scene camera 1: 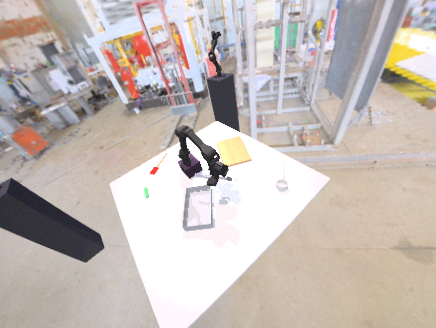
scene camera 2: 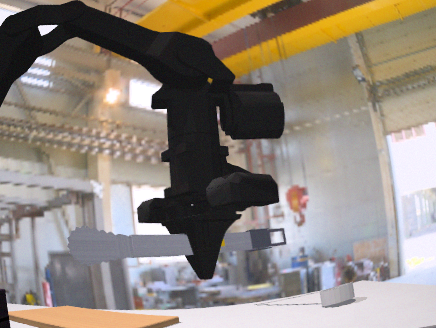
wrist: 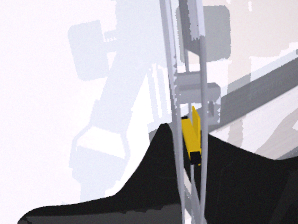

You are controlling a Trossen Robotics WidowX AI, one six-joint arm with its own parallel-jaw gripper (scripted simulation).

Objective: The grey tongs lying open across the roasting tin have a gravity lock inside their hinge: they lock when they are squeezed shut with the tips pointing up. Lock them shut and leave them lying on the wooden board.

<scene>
The pictures show: the gripper, a yellow piece and a wooden board.
The gripper also shows in the wrist view.
</scene>
